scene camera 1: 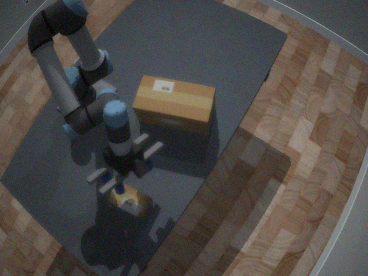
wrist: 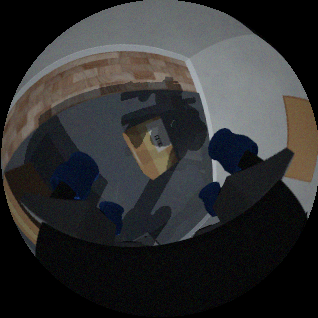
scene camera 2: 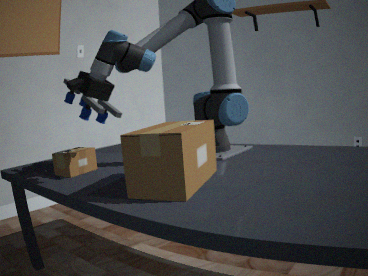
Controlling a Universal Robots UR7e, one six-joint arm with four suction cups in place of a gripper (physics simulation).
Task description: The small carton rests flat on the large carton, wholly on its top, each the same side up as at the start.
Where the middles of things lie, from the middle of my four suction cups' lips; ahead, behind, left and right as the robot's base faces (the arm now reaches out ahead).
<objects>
Right now my suction cup is 20 mm short of the small carton [scene camera 2: 73, 162], 80 mm to the left of it and 190 mm above it. From my suction cup the other things lie so: large carton [scene camera 2: 170, 161]: 60 mm behind, 340 mm to the left, 150 mm below.
</objects>
